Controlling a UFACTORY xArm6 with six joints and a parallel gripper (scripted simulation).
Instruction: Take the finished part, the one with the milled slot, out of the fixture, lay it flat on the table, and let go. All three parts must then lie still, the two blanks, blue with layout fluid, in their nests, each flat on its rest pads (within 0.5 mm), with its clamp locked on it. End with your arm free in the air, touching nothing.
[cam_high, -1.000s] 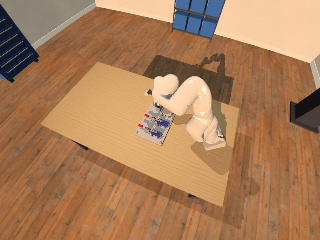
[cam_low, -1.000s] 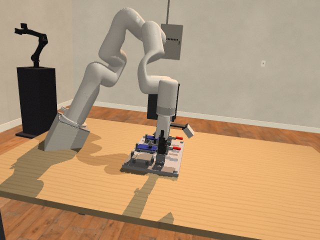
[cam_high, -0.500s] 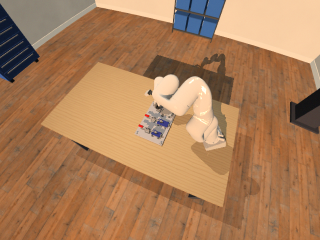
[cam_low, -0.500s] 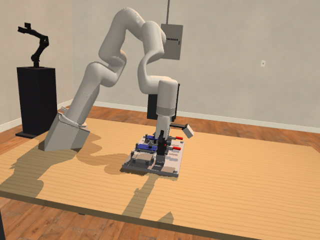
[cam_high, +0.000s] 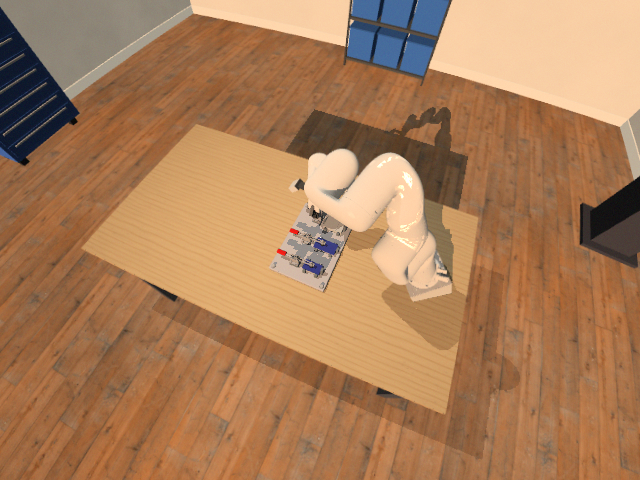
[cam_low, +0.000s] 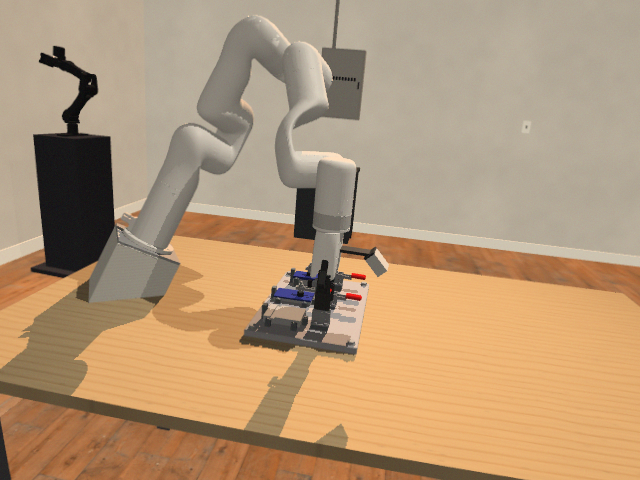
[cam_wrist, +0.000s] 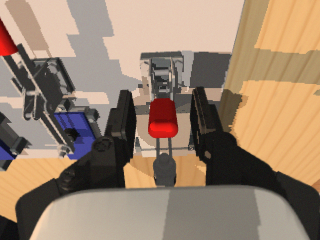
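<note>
Now: hand 90 mm past the grey finished part, 10 mm to the left of it and 60 mm above it. From my hand the other things lie so: grey fixture plate 40 mm behind, 110 mm to the left, 80 mm below; blue blank 90 mm behind, 100 mm to the left, 60 mm below.
</note>
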